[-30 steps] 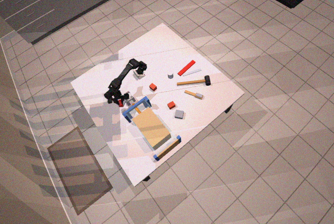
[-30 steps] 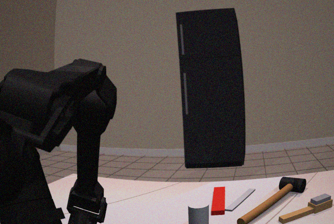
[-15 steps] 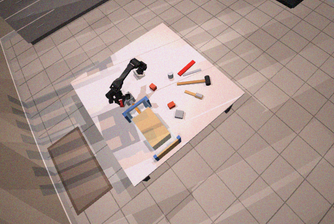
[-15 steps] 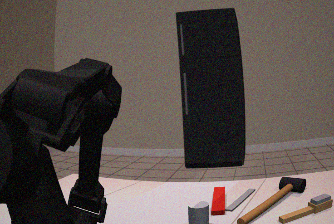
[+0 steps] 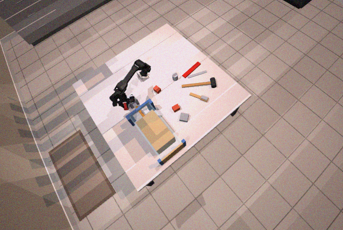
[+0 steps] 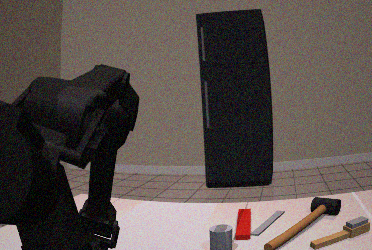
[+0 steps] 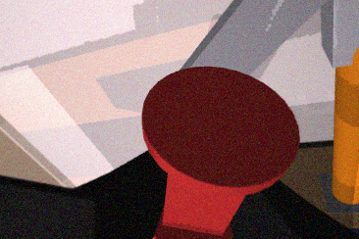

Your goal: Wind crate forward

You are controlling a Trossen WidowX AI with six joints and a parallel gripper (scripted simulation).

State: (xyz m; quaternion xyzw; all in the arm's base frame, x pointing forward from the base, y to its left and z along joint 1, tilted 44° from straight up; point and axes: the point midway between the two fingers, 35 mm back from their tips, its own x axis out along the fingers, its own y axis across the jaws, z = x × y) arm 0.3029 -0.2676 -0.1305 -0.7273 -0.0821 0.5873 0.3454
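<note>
Right now the red knob is 1 cm behind my gripper tip. Round my gripper tip: clear-panelled cubby: 31 cm ahead, 13 cm to the left, 2 cm below; then winch handle: 4 cm behind, 3 cm to the left, 3 cm below; then grey hand winch: 10 cm behind, 6 cm to the left, 10 cm below.
</note>
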